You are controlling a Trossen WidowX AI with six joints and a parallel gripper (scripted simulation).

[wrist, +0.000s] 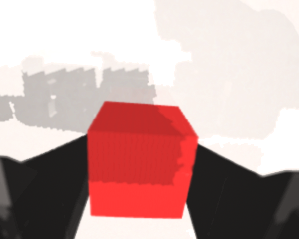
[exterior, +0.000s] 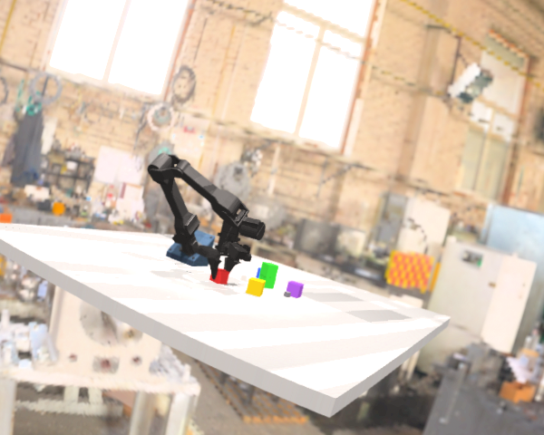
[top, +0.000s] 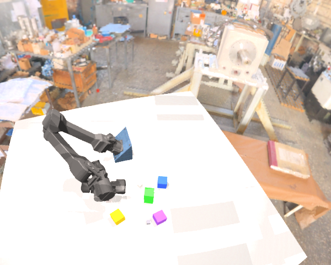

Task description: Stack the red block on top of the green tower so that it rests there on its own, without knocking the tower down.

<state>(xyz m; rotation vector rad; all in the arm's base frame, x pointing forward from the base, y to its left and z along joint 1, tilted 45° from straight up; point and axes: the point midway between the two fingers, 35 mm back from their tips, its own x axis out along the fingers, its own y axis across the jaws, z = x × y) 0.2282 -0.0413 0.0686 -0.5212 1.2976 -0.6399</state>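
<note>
The purple block is 210 mm to the left of my gripper tip, 150 mm ahead of it and 10 mm above it. The rest, counted from my gripper tip: yellow block (120 mm ahead, 40 mm to the left, 10 mm above); then blue block (260 mm to the left, 20 mm behind, 10 mm above); then red block (10 mm above).
</note>
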